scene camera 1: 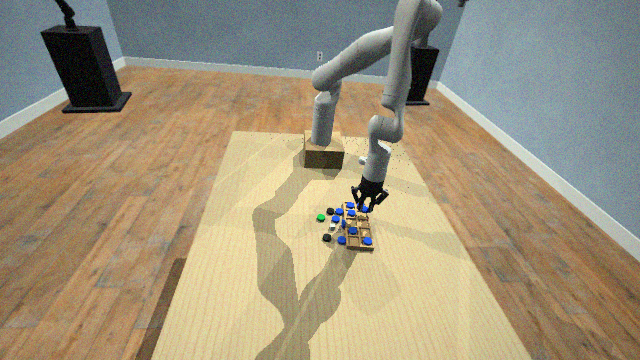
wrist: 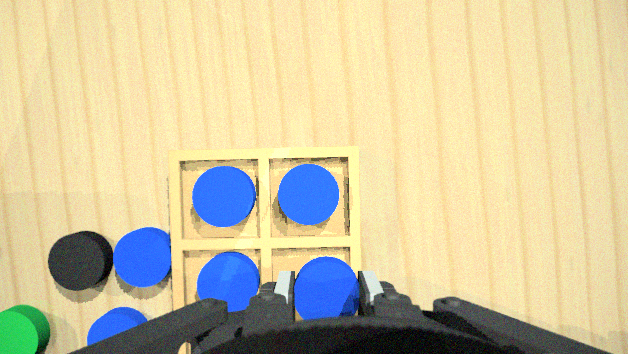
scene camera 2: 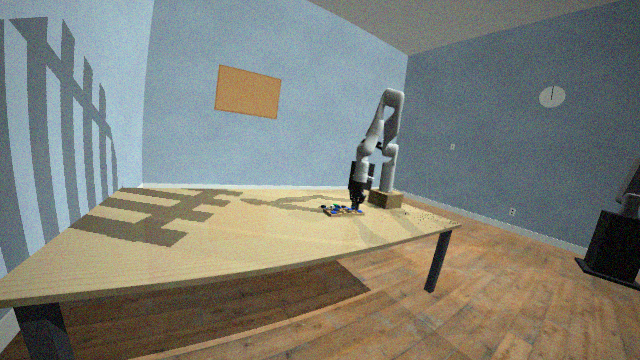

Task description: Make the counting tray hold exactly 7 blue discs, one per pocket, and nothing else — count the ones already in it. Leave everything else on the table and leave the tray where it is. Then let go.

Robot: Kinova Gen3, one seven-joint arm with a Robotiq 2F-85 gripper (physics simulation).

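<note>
The counting tray (scene camera 1: 361, 249) (wrist: 175, 200) has two columns of pockets. In the wrist view, blue discs lie in the far-left pocket (wrist: 223, 196), the far-right pocket (wrist: 308, 194) and the second row's left pocket (wrist: 228, 280). Nearer scene camera 1, blue discs (scene camera 1: 353, 230) (scene camera 1: 367, 241) lie in two more pockets. My gripper (scene camera 1: 366, 209) (scene camera 2: 356, 207) (wrist: 326, 292) is shut on a blue disc (wrist: 326, 295), low at the second row's right pocket; whether it touches the floor there is hidden. Loose blue discs (scene camera 1: 339, 211) (scene camera 1: 335, 219) (scene camera 1: 343, 223) (scene camera 1: 342, 240) lie outside, left of the tray.
Two black discs (scene camera 1: 330, 211) (scene camera 1: 326, 237), a green disc (scene camera 1: 321, 218) (wrist: 17, 330) and a small pale object (scene camera 1: 332, 227) lie left of the tray. The arm's wooden base block (scene camera 1: 323, 159) (scene camera 2: 385, 199) stands on the table behind.
</note>
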